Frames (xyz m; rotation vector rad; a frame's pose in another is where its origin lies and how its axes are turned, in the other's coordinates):
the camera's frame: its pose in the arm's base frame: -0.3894 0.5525 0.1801 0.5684 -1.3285 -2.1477
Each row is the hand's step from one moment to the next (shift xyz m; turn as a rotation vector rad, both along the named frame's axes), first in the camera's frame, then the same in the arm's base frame.
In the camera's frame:
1: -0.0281 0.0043 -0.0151 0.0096 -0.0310 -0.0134
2: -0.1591 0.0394 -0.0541 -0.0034 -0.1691 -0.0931
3: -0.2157 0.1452 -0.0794 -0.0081 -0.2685 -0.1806
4: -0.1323 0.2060 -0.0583 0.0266 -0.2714 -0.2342
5: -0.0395 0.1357 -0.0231 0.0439 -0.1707 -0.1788
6: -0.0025 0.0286 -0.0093 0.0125 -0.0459 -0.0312
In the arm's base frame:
1: 0.0315 0.0064 -0.0006 -0.0062 -0.0039 -0.0343
2: 0.1630 0.0518 0.0235 0.0207 0.0010 -0.1920
3: 0.2455 0.0328 0.1122 0.0547 -0.0187 -0.3185
4: 0.1830 -0.0288 0.1704 0.0602 -0.0761 -0.3461
5: 0.0749 -0.0394 0.1155 0.0363 -0.0866 -0.2329
6: 0.0140 -0.0150 0.0221 -0.0010 -0.0124 -0.0555

